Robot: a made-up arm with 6 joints. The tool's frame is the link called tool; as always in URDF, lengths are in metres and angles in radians.
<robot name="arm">
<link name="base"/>
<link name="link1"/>
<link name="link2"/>
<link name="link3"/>
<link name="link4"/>
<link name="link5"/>
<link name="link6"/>
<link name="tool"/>
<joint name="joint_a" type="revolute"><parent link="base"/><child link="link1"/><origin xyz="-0.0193 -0.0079 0.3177"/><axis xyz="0 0 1"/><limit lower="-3.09" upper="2.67"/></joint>
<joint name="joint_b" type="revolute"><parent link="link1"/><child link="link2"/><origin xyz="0.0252 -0.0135 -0.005"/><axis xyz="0 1 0"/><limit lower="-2.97" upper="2.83"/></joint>
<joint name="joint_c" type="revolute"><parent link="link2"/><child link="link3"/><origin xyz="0.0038 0.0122 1.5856"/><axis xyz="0 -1 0"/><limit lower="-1.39" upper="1.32"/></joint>
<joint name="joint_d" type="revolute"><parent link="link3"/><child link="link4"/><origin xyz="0.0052 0.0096 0.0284"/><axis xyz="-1 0 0"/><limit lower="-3.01" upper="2.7"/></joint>
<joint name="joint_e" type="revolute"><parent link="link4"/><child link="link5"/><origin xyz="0.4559 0.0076 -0.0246"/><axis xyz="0 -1 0"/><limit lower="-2.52" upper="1.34"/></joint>
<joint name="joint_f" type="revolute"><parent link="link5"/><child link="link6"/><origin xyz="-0.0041 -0.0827 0.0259"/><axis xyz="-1 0 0"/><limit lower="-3.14" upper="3.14"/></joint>
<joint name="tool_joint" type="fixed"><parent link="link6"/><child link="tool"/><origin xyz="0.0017 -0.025 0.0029" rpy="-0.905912 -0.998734 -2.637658"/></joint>
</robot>
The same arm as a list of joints. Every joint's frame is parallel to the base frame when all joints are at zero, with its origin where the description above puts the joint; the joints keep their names.
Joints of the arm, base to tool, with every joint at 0 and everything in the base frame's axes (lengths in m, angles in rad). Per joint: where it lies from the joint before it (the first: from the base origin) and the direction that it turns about. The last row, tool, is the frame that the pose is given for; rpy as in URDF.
joint_a: axis +z xyz -0.0193 -0.0079 0.3177
joint_b: axis +y xyz 0.0252 -0.0135 -0.0050
joint_c: axis -y xyz 0.0038 0.0122 1.5856
joint_d: axis -x xyz 0.0052 0.0096 0.0284
joint_e: axis -y xyz 0.4559 0.0076 -0.0246
joint_f: axis -x xyz -0.0041 -0.0827 0.0259
tool: xyz 0.0017 -0.0250 0.0029 rpy -0.9059 -0.9987 -2.6377
Joint limits (rad, base to tool): -3.0900..2.6700 -2.9700..2.8300 -1.3900..1.3200 -3.0100..2.7000 -2.5200..1.3400 -3.1400..3.1400

